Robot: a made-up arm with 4 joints. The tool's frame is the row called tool.
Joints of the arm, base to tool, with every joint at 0 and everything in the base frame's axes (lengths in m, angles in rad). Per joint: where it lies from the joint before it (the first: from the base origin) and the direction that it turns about. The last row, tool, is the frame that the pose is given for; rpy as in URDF.
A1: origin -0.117 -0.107 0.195 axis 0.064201 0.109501 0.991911
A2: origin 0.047 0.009 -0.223 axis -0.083 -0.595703 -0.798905
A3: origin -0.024 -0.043 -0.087 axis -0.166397 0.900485 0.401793
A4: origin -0.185 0.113 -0.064 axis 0 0 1
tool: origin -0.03 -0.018 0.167 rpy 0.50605 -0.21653 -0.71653
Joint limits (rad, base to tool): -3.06..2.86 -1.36..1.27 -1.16..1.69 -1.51..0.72
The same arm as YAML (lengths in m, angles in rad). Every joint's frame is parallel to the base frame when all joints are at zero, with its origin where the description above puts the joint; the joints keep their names.
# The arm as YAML. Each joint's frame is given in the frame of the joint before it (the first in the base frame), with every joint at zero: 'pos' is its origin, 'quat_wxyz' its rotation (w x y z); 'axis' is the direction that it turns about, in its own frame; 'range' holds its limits. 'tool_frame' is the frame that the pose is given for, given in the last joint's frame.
length_unit: m
angle_unit: rad
joints:
  - joint: A1
    pos: [-0.117, -0.107, 0.195]
    quat_wxyz: [1.0, 0.0, 0.0, 0.0]
    axis: [0.064201, 0.109501, 0.991911]
    range: [-3.06, 2.86]
  - joint: A2
    pos: [0.047, 0.009, -0.223]
    quat_wxyz: [1.0, 0.0, 0.0, 0.0]
    axis: [-0.083, -0.595703, -0.798905]
    range: [-1.36, 1.27]
  - joint: A3
    pos: [-0.024, -0.043, -0.087]
    quat_wxyz: [1.0, 0.0, 0.0, 0.0]
    axis: [-0.166397, 0.900485, 0.401793]
    range: [-1.16, 1.69]
  - joint: A4
    pos: [-0.185, 0.113, -0.064]
    quat_wxyz: [1.0, 0.0, 0.0, 0.0]
    axis: "+z"
    range: [-1.51, 0.72]
tool_frame:
  pos: [-0.03, -0.018, 0.167]
  quat_wxyz: [0.910864, 0.196384, -0.185236, -0.312165]

